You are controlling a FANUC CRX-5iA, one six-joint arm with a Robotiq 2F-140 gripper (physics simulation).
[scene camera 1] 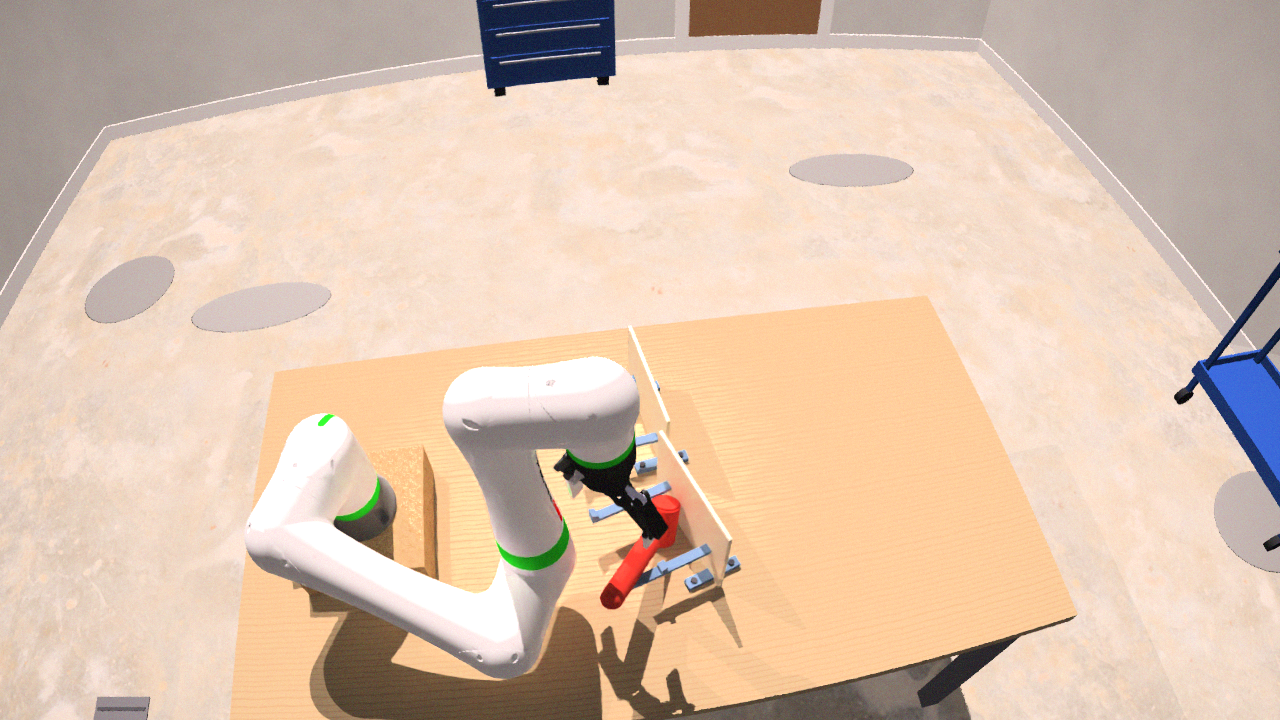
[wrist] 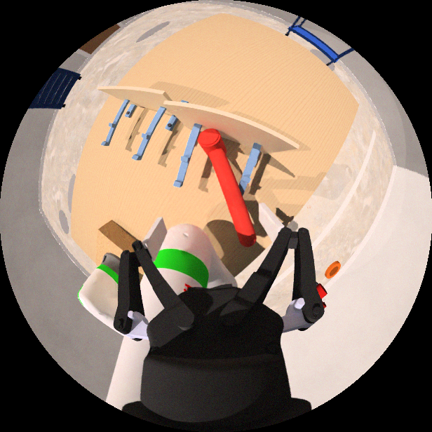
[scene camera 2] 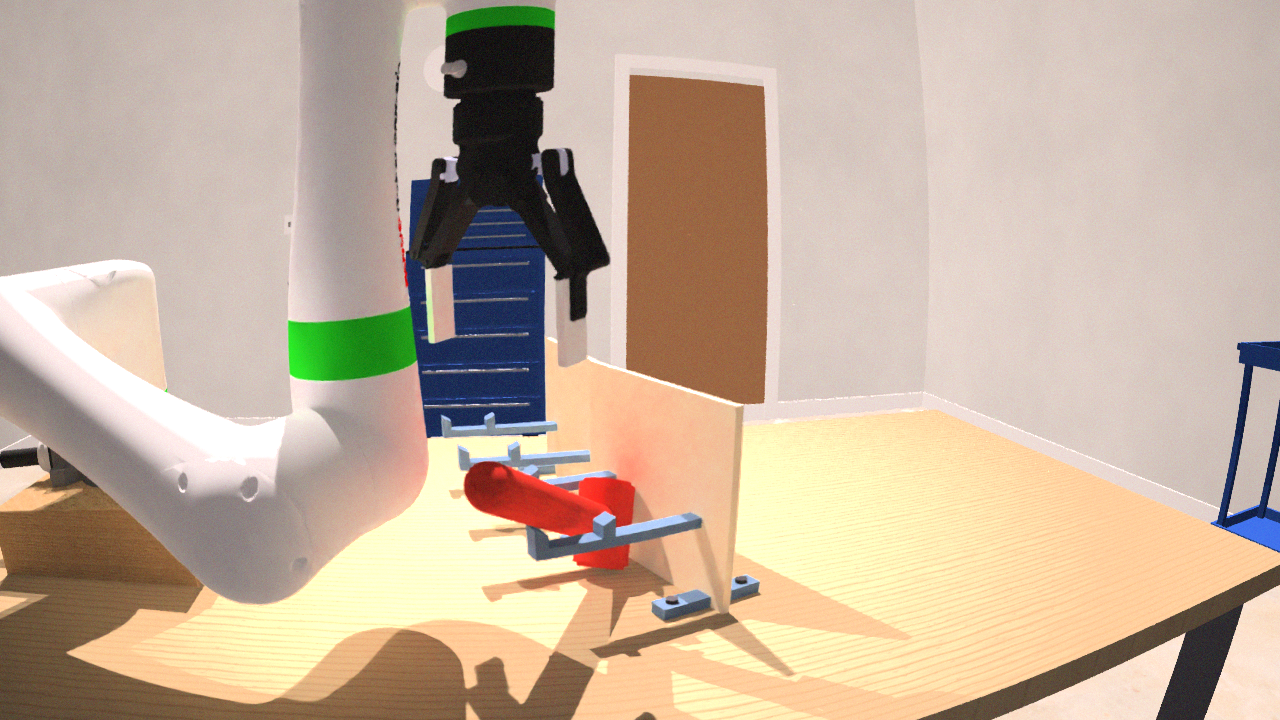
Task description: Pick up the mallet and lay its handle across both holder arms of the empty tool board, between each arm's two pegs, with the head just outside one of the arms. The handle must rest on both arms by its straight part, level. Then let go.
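Where they show: gripper, fingertip midpoint: [scene camera 1: 612, 516] [scene camera 2: 501, 350]; arm's base, link origin: [scene camera 1: 361, 507].
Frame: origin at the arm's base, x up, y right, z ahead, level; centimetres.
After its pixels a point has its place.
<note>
The red mallet [scene camera 1: 631, 571] {x 6.2, y 29.3, z 45.6 cm} [scene camera 2: 537, 503] {x 5.0, y 32.0, z 44.9 cm} [wrist: 230, 187] leans on the near tool board [scene camera 1: 707, 528] {x 5.1, y 25.0, z 60.7 cm} [scene camera 2: 684, 447] {x 5.9, y 24.1, z 60.6 cm} [wrist: 250, 131]. Its head is between that board's two arms, close to the panel; its handle crosses the nearer arm [scene camera 1: 684, 562] {x 0.1, y 27.9, z 55.7 cm} [scene camera 2: 657, 528] {x -0.1, y 27.9, z 56.5 cm} [wrist: 251, 167] at a slant, its free end sticking out. The far tool board [scene camera 1: 642, 380] {x 4.4, y -10.5, z 60.2 cm} [scene camera 2: 561, 394] {x 3.4, y -12.6, z 60.2 cm} [wrist: 140, 97] is empty; its two holder arms [scene camera 2: 528, 457] {x -1.1, y -0.2, z 52.3 cm} [wrist: 150, 132] show bare in the wrist view. My gripper [scene camera 1: 611, 512] {x 15.3, y 23.1, z 44.5 cm} [scene camera 2: 506, 351] {x 15.3, y 23.1, z 44.5 cm} [wrist: 210, 218] is open and empty, pointing down above the mallet, its fingers apart.
The near board's other arm [scene camera 1: 608, 513] {x 0.0, y 14.1, z 45.9 cm} [scene camera 2: 581, 480] {x -0.1, y 12.8, z 54.6 cm} [wrist: 187, 155] is beside the mallet head. The wooden block [scene camera 1: 413, 501] {x 0.5, y 1.7, z 10.7 cm} [scene camera 2: 98, 537] {x -3.5, y 13.9, z -1.2 cm} [wrist: 116, 236] under the robot's base stands on the table [scene camera 1: 850, 447] {x -8.8, y 10.6, z 100.0 cm} [scene camera 2: 939, 501] {x -8.8, y 18.3, z 102.4 cm} [wrist: 240, 60]. A blue cabinet [scene camera 1: 547, 44] stands beyond.
</note>
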